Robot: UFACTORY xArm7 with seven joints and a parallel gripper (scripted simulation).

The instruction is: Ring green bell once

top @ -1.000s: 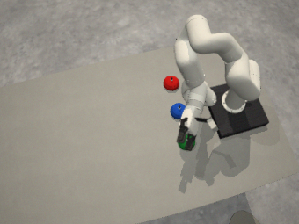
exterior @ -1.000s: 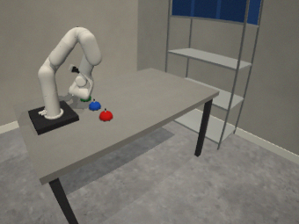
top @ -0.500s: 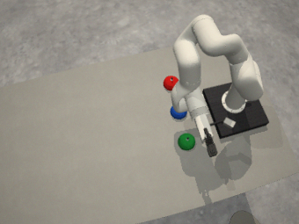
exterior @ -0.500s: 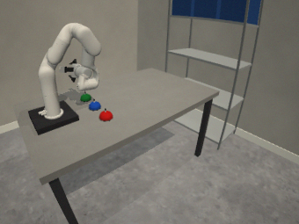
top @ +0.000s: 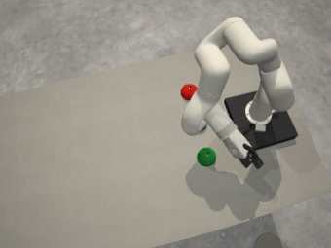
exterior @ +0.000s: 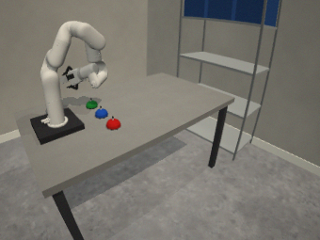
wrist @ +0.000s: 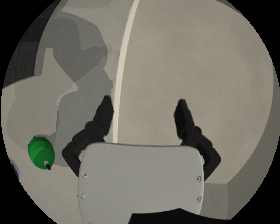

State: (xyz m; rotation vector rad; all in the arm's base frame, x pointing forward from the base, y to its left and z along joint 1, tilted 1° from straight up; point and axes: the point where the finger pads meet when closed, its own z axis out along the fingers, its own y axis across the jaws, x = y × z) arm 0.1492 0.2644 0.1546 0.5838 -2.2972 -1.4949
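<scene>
Now: the green bell 13 cm ahead of my hand, 12 cm to the right of it and 15 cm below it. From my hand the other things lie so: blue bell 13 cm ahead, 28 cm to the right, 15 cm below; red bell 13 cm ahead, 44 cm to the right, 15 cm below.
</scene>
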